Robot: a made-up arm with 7 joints. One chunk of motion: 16 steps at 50 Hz.
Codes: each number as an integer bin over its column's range. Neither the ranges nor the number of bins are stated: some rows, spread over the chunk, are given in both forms.
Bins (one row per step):
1: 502 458 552 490 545 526
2: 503 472 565 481 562 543
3: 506 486 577 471 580 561
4: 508 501 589 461 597 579
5: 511 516 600 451 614 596
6: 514 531 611 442 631 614
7: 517 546 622 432 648 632
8: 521 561 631 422 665 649
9: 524 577 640 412 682 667
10: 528 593 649 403 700 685
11: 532 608 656 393 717 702
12: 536 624 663 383 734 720
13: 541 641 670 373 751 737
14: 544 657 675 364 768 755
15: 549 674 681 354 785 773
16: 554 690 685 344 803 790
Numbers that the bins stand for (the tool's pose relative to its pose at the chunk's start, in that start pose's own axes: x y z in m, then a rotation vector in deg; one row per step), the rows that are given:
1: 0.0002 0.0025 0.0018 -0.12 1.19 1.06
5: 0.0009 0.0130 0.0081 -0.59 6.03 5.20
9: 0.0020 0.0240 0.0133 -1.06 10.79 9.39
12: 0.0029 0.0324 0.0163 -1.41 14.44 12.52
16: 0.0044 0.0443 0.0191 -1.88 19.27 16.66
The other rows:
2: 0.0003 0.0050 0.0035 -0.23 2.38 2.07
3: 0.0005 0.0076 0.0051 -0.35 3.64 3.13
4: 0.0007 0.0103 0.0066 -0.47 4.83 4.19
6: 0.0012 0.0157 0.0095 -0.70 7.22 6.26
7: 0.0014 0.0184 0.0109 -0.82 8.41 7.32
8: 0.0017 0.0211 0.0121 -0.94 9.60 8.33
10: 0.0023 0.0268 0.0145 -1.17 12.05 10.46
11: 0.0026 0.0295 0.0154 -1.29 13.24 11.46
13: 0.0033 0.0355 0.0172 -1.53 15.63 13.53
14: 0.0036 0.0384 0.0178 -1.64 16.82 14.59
15: 0.0040 0.0414 0.0186 -1.76 18.01 15.66

